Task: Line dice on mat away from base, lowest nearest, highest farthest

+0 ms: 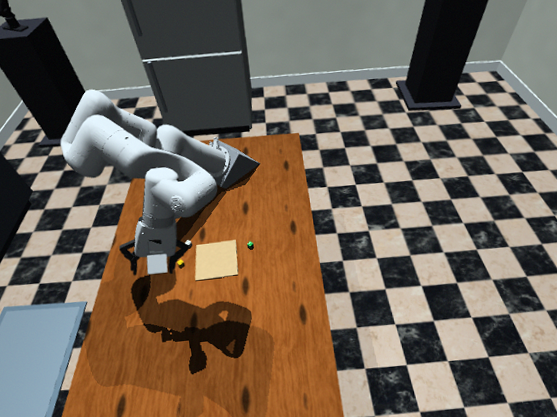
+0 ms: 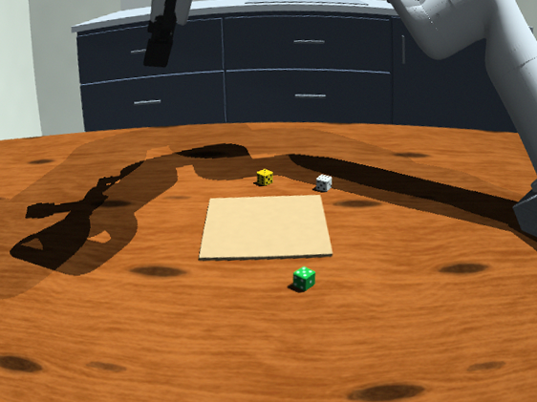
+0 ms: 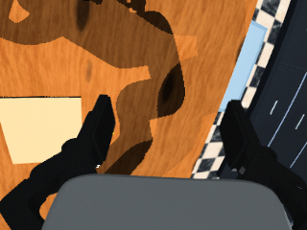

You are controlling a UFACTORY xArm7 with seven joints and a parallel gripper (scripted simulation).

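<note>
My hand is 20 cm above the yellow die and 14 cm past it. From my hand the other things lie so: white die 22 cm behind, 20 cm below, 1 cm to the left; then tan mat 21 cm below, 15 cm behind, 12 cm to the left; then green die 23 cm to the left, 20 cm below, 20 cm behind.
</note>
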